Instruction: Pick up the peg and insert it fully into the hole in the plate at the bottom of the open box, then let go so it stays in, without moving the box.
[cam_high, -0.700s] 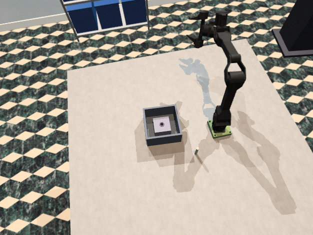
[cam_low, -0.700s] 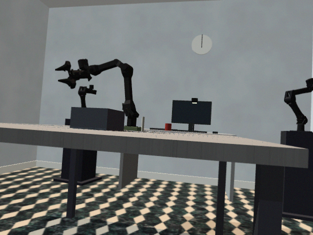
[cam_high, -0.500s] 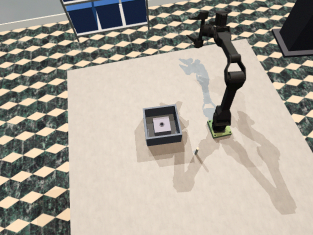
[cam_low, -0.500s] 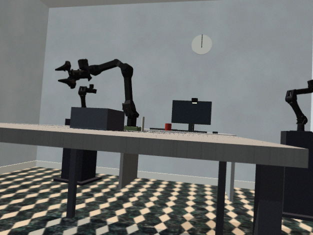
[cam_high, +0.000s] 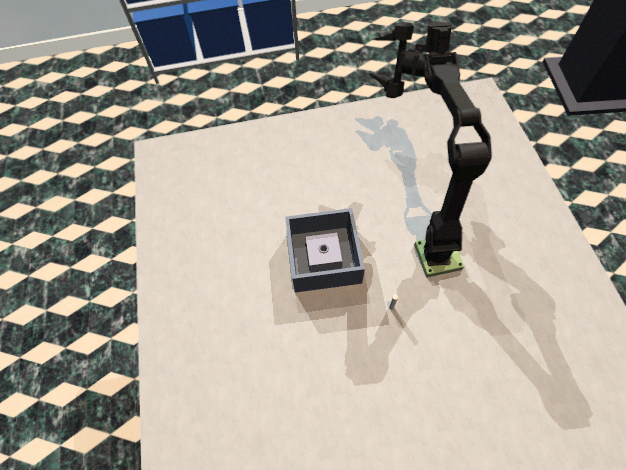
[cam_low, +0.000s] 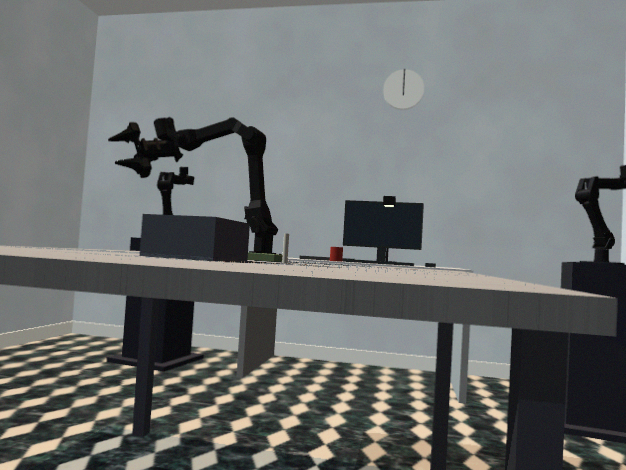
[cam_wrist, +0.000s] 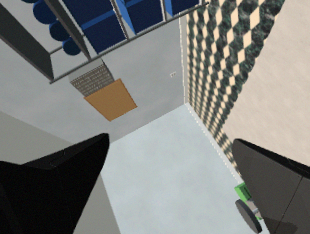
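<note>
Right now my hand is 2 cm short of the pale grey peg, 60 cm to the right of it and 28 cm above it. Round my hand: box 20 cm ahead, 43 cm to the left, 30 cm below; plate 20 cm ahead, 43 cm to the left, 28 cm below.
</note>
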